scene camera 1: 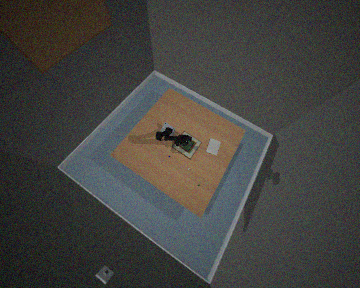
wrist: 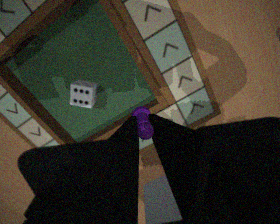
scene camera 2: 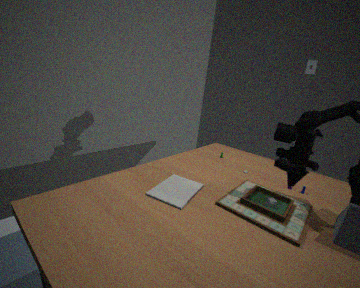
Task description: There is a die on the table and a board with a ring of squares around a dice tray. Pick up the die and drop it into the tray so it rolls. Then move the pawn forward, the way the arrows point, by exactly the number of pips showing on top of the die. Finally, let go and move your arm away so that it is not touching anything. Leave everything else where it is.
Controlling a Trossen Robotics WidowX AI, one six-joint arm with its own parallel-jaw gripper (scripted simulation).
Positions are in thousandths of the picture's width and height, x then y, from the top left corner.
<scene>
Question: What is the gripper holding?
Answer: A purple pawn.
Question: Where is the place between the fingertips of the gripper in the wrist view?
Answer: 509, 538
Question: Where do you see a green dice tray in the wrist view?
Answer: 266, 212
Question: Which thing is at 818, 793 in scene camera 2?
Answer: An arrow square.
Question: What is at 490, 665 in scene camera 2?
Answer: A white sheet.
</scene>
